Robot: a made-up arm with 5 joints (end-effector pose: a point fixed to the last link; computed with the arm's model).
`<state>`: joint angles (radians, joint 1 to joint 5).
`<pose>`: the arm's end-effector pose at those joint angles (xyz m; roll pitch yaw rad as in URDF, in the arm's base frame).
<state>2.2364 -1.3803 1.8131 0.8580 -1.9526</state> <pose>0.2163 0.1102 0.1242 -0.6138 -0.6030 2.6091</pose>
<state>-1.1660 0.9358 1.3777 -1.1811 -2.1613</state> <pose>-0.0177 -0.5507 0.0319 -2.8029 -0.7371 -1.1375</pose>
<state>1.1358 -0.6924 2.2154 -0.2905 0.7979</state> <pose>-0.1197 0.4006 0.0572 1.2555 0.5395 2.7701</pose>
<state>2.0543 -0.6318 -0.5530 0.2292 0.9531</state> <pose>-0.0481 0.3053 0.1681 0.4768 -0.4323 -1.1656</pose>
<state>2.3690 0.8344 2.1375 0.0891 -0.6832</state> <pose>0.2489 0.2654 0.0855 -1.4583 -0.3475 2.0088</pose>
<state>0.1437 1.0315 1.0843 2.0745 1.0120</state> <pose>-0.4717 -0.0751 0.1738 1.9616 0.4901 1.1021</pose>
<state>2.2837 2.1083 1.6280 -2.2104 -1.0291</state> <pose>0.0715 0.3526 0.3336 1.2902 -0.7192 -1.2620</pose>
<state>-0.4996 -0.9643 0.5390 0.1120 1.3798</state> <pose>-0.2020 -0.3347 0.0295 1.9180 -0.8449 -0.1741</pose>
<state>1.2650 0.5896 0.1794 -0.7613 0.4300</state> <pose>-0.2552 0.2902 0.1088 -0.0655 0.3338 -2.2909</pose>
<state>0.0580 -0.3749 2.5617 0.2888 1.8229</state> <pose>-0.3809 0.1397 -0.0209 2.1148 0.2387 -2.2956</pose>
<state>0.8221 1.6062 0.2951 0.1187 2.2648</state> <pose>-0.5175 0.2720 0.1550 0.4948 1.3909 -2.5889</pose>
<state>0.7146 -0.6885 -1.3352 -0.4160 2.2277</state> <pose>-0.1470 0.0106 0.1129 1.6484 -0.3956 0.3239</pose>
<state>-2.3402 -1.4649 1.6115 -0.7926 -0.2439</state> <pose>0.3341 -0.1984 0.0981 1.1701 0.8272 0.6536</pose>
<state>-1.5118 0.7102 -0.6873 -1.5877 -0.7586</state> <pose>0.0288 -0.2114 -0.0482 -1.3515 0.4171 0.4823</pose>
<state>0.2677 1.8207 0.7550 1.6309 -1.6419</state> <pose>-0.4332 0.0684 0.3615 0.2497 0.6693 1.5064</pose>
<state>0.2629 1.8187 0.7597 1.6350 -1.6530</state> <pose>-0.4349 0.0672 0.3621 0.2363 0.6702 1.5099</pose>
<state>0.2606 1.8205 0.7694 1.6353 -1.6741</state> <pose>-0.4363 0.0688 0.3627 0.2198 0.6788 1.5174</pose>
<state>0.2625 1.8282 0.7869 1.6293 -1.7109</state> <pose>-0.4372 0.0748 0.3633 0.1990 0.6994 1.5316</pose>
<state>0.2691 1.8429 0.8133 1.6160 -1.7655</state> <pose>-0.4375 0.0858 0.3638 0.1754 0.7331 1.5557</pose>
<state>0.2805 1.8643 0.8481 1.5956 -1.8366</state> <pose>-0.4371 0.1011 0.3636 0.1525 0.7782 1.5928</pose>
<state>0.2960 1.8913 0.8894 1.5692 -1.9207</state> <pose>-0.4361 0.1194 0.3628 0.1359 0.8302 1.6464</pose>
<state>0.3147 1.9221 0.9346 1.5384 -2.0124</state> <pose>-0.4346 0.1390 0.3611 0.1316 0.8834 1.7189</pose>
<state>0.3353 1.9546 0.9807 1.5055 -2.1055</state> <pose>-0.4325 0.1581 0.3588 0.1437 0.9314 1.8096</pose>
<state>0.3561 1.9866 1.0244 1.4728 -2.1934</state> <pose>-0.4301 0.1753 0.3565 0.1720 0.9691 1.9131</pose>
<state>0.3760 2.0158 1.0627 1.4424 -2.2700</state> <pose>-0.4274 0.1898 0.3544 0.2109 0.9942 2.0180</pose>
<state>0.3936 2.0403 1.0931 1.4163 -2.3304</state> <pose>-0.4246 0.2013 0.3527 0.2519 1.0077 2.1107</pose>
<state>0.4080 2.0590 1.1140 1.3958 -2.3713</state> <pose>-0.4217 0.2097 0.3515 0.2879 1.0128 2.1806</pose>
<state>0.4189 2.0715 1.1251 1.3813 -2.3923</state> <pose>-0.4191 0.2154 0.3507 0.3156 1.0134 2.2232</pose>
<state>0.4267 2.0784 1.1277 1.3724 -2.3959</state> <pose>-0.4166 0.2190 0.3502 0.3349 1.0120 2.2403</pose>
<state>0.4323 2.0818 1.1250 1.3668 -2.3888</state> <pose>-0.4143 0.2213 0.3499 0.3492 1.0101 2.2422</pose>
